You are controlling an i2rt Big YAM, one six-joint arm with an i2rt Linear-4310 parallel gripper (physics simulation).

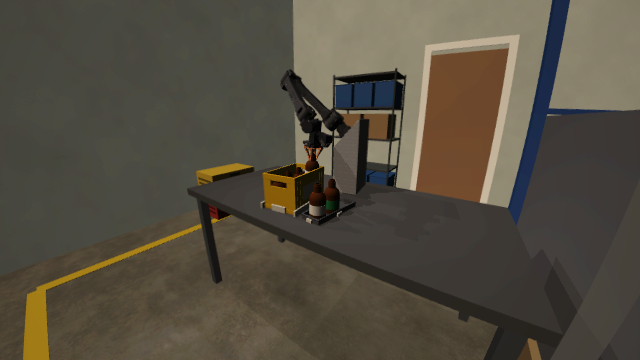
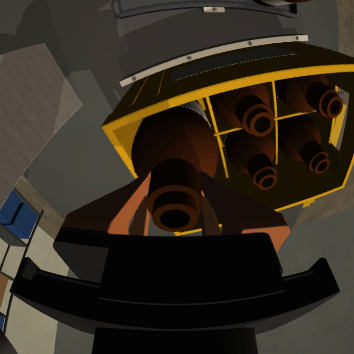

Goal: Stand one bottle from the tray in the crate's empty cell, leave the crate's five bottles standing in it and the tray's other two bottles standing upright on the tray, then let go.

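Places are measured from the arm's base along level axes (x ahead, y left, z up), in millimetres.
Pixels of known places: gripper, fingertip midpoint: (image 1: 312, 160) (image 2: 174, 178); arm's base, origin of the base link: (image 1: 349, 136).
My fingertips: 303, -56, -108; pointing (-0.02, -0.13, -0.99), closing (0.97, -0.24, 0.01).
Observation:
For each thing: its top centre in the pictures, then the offset to it from my fingertips, as dx, dy, dz. Level surfaces: height alone.
- brown bottle, middle of its top: (image 2: 175, 225) (image 1: 312, 153) -1, -3, +37
- yellow crate, middle of its top: (image 2: 271, 163) (image 1: 295, 169) +93, -40, -38
- black tray, middle of its top: (image 1: 330, 207) +96, +175, -187
- white-labelled, middle of its top: (image 1: 317, 183) +180, +162, -53
- green-labelled, middle of its top: (image 1: 332, 179) +94, +179, -53
- dark table, its level: dz -213
My gripper (image 1: 313, 154) (image 2: 174, 178) is shut on the neck of a brown bottle (image 1: 312, 164) (image 2: 172, 135) with a pale label. The bottle is roughly upright, its lower part hidden inside an end cell of the yellow crate (image 1: 280, 198) (image 2: 117, 132), its shoulder near rim height; its base is hidden. Four crate bottles (image 2: 257, 119) (image 2: 328, 103) (image 2: 263, 176) (image 2: 318, 161) stand in cells beyond the dividers; a fifth does not show. On the black tray (image 1: 326, 218) (image 2: 118, 10) stand two upright bottles, one white-labelled (image 1: 317, 200), one green-labelled (image 1: 332, 196).
Light strips (image 1: 278, 208) (image 2: 218, 50) lie along the crate's base on the dark table (image 1: 415, 250). A tall grey wedge-shaped block (image 1: 348, 162) (image 2: 35, 110) stands close behind the crate and tray. A shelf rack (image 1: 370, 108) and a door (image 1: 460, 125) are farther back.

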